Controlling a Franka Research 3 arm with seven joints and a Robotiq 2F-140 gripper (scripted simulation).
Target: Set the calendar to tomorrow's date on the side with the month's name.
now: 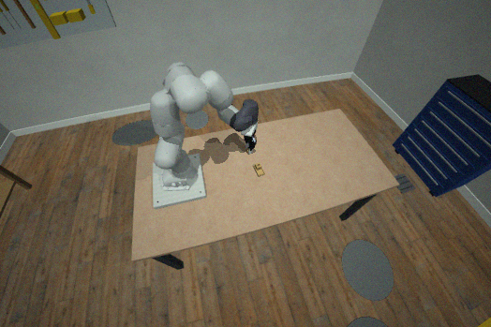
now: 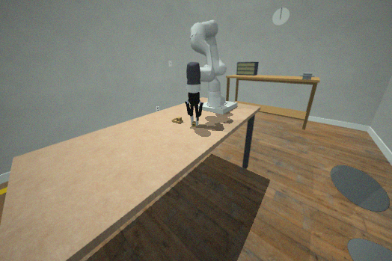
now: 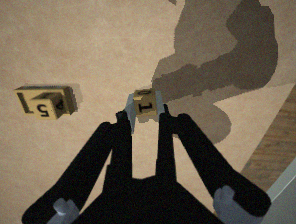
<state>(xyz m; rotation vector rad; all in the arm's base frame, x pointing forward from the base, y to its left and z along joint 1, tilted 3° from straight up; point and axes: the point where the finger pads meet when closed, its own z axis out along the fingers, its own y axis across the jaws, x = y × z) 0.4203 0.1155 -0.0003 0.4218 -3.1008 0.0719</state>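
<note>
The wooden digit cube lies 3 cm below my hand. From my hand the other things lie so: wooden tray (2 cm ahead, 16 cm to the right, 3 cm below).
</note>
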